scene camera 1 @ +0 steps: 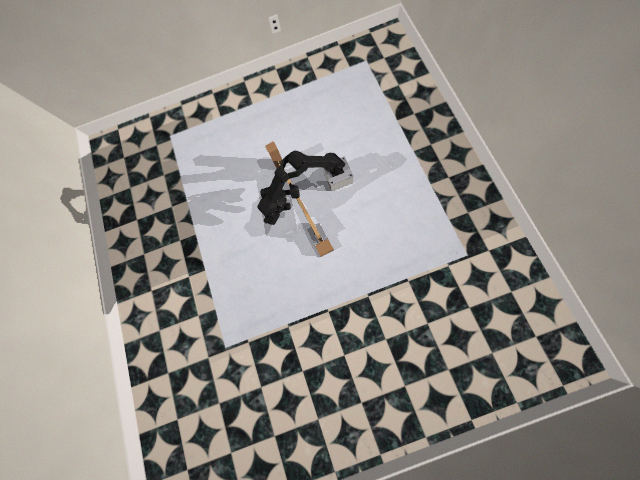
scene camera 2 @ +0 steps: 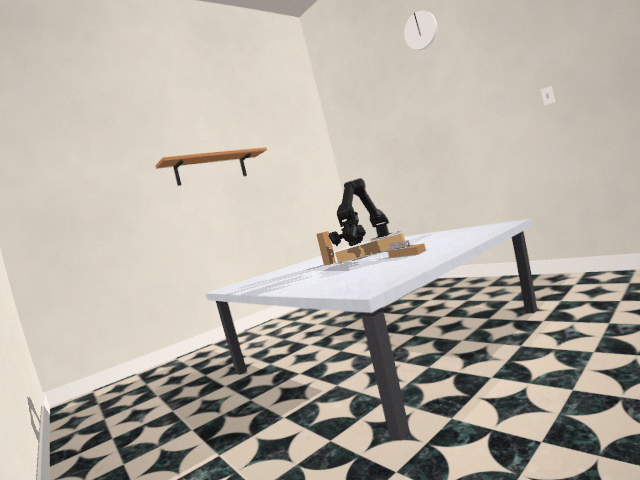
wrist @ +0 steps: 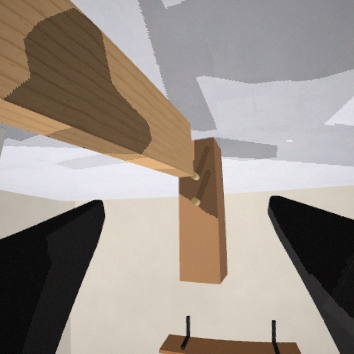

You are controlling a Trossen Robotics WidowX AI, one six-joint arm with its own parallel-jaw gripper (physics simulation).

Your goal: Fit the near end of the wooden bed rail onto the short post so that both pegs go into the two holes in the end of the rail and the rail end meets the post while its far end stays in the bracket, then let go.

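Places are measured from the arm's base along level axes (x ahead, y left, z up), in metres.
Where they show: gripper, fingertip midpoint: [scene camera 2: 343, 243] [wrist: 187, 206]; arm's base, origin of the base link: [scene camera 1: 336, 169] [scene camera 2: 383, 235].
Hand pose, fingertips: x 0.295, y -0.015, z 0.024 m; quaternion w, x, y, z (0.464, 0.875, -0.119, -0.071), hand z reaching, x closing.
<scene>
Each offset is from my fingertips to the top centre of the thing. "spot": to the spot under its first point. Level surfaces: height alone.
The wooden rail [scene camera 1: 308, 217] [scene camera 2: 382, 244] [wrist: 140, 110] slopes down from its far end, at the metal bracket [scene camera 2: 399, 244], to its near end beside the short post. The post {spot: dy -0.164, dx -0.020, dz +0.077 m} [scene camera 1: 272, 148] [scene camera 2: 324, 248] [wrist: 200, 250] stands upright. In the wrist view one peg {spot: dy -0.137, dx -0.019, dz -0.017 m} [wrist: 195, 202] shows fully clear of the rail, and the other peg [wrist: 195, 176] shows at the edge of the rail end. The rail end is lower than the pegs and not seated on them. My gripper [scene camera 2: 334, 237] [wrist: 187, 206] is open and empty, pointing roughly level towards the post, beside and above the rail. The holes are hidden.
A brown block {dy +0.327, dx -0.087, dz -0.068 m} [scene camera 1: 324, 248] [scene camera 2: 408, 251] carries the bracket. The arm's base [scene camera 1: 339, 179] stands on the table {dz -0.104 m} [scene camera 1: 361, 222] [scene camera 2: 310, 289], to one side of the rail. A wall shelf [scene camera 2: 211, 157] [wrist: 230, 345] is beyond the table.
</scene>
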